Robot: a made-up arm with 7 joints.
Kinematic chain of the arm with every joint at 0, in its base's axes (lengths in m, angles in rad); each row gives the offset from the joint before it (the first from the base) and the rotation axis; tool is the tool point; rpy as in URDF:
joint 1: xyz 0 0 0.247 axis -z
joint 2: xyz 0 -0.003 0.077 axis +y
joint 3: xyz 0 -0.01 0.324 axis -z
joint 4: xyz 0 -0.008 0.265 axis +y
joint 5: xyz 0 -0.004 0.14 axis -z
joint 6: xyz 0 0 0.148 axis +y
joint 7: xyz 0 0 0.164 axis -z
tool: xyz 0 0 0 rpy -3.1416 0 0
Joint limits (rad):
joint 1: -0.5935..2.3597
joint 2: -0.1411..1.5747
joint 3: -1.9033..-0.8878
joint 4: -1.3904..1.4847
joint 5: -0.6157..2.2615
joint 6: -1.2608..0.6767
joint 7: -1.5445..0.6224
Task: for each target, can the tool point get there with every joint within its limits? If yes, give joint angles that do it. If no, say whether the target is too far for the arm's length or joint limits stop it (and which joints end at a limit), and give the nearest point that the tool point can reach.
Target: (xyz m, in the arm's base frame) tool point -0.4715 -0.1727 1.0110
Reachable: yes | joints 1.9091 0.5939 -1.1643 -0.9249 -0.2358 -0.7480 -0.8064
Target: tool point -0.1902 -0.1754 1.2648
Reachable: yes | joints 1.0250 0.2138 -1.1365 -0.6026 0.8815 -0.3760 -0.4654
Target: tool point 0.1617 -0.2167 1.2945
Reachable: yes | joints 1.6526 0.1293 -1.1952 0.4069 -0.3577 0.2056 0.0784
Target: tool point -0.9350 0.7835 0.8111
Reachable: no: too far | nearest point -0.3947 0.3307 0.9114 | short by 0.712 m
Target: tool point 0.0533 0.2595 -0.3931
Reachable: no: joint limits stop it (at a limit: joint 1, joint 2, joint 3, joint 4, joint 6) | nearest point 0.3086 0.5237 -0.0074 | short by 0.533 m
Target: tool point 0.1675 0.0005 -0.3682
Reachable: no: joint limits stop it (at a limit: joint 2, joint 3, joint 4, joint 6) | nearest point 0.6090 0.0018 -0.0089 | short by 0.569 m
